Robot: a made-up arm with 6 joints.
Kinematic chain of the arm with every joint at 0, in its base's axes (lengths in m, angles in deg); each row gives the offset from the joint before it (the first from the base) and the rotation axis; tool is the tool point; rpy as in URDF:
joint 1: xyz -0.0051 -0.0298 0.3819 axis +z
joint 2: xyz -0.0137 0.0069 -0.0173 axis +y
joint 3: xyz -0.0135 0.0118 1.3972 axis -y
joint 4: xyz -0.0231 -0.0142 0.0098 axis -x
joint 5: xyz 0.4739 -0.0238 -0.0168 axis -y
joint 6: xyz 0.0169 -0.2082 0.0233 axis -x
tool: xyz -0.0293 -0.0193 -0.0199 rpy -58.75 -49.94 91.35
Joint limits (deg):
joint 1: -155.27..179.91
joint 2: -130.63..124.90
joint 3: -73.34..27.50
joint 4: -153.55..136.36
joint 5: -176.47..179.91
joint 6: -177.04..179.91
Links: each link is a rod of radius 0.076 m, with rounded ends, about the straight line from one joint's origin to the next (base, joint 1, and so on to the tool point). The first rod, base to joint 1, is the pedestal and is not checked.
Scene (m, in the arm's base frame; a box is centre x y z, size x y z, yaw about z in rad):
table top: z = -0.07
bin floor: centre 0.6 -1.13 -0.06 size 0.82 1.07 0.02 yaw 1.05
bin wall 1: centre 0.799 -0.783 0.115 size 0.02 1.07 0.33 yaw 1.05
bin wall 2: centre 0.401 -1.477 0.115 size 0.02 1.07 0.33 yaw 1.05
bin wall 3: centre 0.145 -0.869 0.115 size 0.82 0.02 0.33 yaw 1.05
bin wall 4: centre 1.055 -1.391 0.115 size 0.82 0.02 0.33 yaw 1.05
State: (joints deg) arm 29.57 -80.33 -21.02 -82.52 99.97 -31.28
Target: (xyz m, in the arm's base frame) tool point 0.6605 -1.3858 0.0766
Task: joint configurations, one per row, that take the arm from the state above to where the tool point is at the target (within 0.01 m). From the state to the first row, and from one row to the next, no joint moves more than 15 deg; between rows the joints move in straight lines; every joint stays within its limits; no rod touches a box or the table.
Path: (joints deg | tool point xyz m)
1: 21.65 -65.46 -16.61 -78.41 100.42 -31.52 | -0.7590 -0.3458 1.1258
2: 13.74 -50.59 -12.20 -74.29 100.86 -31.75 | -0.5829 -0.2048 1.3471
3: 5.82 -35.72 -7.79 -70.18 101.31 -31.99 | -0.3303 -0.1128 1.5076
4: -2.09 -20.85 -3.38 -66.06 101.75 -32.22 | -0.0294 -0.0952 1.5939
5: -10.01 -5.98 1.03 -61.95 102.20 -32.46 | 0.2830 -0.1643 1.5971
6: -17.92 8.89 5.45 -57.83 102.65 -32.70 | 0.5670 -0.3180 1.5139
7: -25.84 23.76 9.86 -53.72 103.09 -32.93 | 0.7855 -0.5386 1.3466
8: -33.75 38.62 14.27 -49.60 103.54 -33.17 | 0.9105 -0.7955 1.1038
9: -41.67 53.49 18.68 -45.49 103.99 -33.40 | 0.9276 -1.0499 0.7986
10: -49.58 68.36 23.09 -41.37 104.43 -33.64 | 0.8385 -1.2593 0.4492
11: -57.50 83.23 27.50 -37.26 104.88 -33.87 | 0.6605 -1.3858 0.0767

